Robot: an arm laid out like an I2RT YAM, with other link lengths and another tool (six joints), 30 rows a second.
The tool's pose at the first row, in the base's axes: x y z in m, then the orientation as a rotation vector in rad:
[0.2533, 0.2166, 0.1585, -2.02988, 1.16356, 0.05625]
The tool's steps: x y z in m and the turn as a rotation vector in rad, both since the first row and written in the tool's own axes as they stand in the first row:
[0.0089, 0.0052, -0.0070, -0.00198, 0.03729, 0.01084]
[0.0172, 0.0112, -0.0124, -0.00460, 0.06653, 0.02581]
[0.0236, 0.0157, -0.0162, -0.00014, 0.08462, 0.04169]
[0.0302, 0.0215, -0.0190, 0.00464, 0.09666, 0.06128]
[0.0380, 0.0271, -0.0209, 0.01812, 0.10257, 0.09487]
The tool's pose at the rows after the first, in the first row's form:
[0.2523, 0.2043, 0.1567, -2.03429, 1.19811, 0.02503]
[0.2509, 0.1932, 0.1536, -2.03451, 1.23201, 0.00420]
[0.2500, 0.1850, 0.1510, -2.02512, 1.25847, -0.00902]
[0.2486, 0.1769, 0.1469, -2.01170, 1.28483, -0.01438]
[0.2483, 0.1685, 0.1418, -1.98056, 1.31947, -0.01156]

